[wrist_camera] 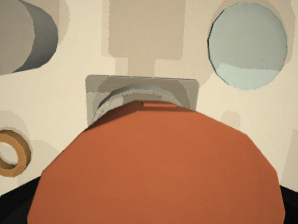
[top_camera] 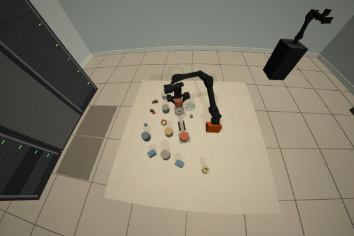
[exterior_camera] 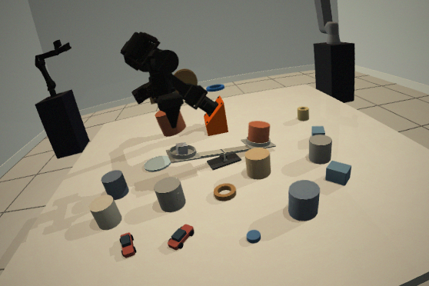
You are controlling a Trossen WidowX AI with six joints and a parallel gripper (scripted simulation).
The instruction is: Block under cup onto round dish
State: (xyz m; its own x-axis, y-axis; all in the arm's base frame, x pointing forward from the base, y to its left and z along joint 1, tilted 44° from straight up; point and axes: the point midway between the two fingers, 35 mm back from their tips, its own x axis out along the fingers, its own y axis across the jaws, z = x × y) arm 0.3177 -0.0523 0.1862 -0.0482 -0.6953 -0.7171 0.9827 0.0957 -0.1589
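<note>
My gripper tip is 80 mm above the grey block and 10 mm to the right of it. Also, from my gripper tip: round dish 170 mm below, 110 mm behind, 90 mm to the right.
</note>
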